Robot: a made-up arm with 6 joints. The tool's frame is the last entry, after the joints.
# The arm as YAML. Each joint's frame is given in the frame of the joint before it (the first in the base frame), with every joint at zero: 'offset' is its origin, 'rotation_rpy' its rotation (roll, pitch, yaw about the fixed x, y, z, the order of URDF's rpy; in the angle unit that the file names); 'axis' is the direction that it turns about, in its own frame. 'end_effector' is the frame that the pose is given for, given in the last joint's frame.
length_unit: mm
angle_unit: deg
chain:
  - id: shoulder
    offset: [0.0, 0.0, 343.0]
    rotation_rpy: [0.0, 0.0, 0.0]
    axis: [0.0, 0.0, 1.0]
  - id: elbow
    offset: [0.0, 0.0, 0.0]
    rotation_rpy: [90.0, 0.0, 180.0]
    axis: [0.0, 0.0, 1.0]
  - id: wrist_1
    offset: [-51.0, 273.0, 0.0]
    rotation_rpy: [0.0, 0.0, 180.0]
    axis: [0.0, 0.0, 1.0]
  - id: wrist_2
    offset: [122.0, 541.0, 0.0]
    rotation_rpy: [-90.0, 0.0, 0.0]
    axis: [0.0, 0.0, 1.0]
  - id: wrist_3
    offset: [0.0, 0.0, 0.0]
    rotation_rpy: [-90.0, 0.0, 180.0]
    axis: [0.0, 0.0, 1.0]
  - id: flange
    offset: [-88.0, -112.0, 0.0]
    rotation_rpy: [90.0, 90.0, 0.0]
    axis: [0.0, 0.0, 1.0]
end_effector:
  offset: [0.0, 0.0, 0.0]
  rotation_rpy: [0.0, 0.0, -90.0]
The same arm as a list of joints. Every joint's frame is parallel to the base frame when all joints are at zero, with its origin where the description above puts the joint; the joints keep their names.
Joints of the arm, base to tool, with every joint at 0 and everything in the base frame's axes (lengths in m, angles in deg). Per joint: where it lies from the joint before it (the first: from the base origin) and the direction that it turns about. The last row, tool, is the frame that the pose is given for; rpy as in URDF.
shoulder: axis +z origin 0 0 0.343
elbow: axis +y origin 0 0 0
wrist_1: axis +y origin 0.051 0 0.273
wrist_2: axis -z origin 0.122 0 -0.541
wrist_3: axis +y origin 0 0 0
flange: axis -z origin 0.088 0 -0.112
tool: origin 0 0 0 rpy 180 0 0

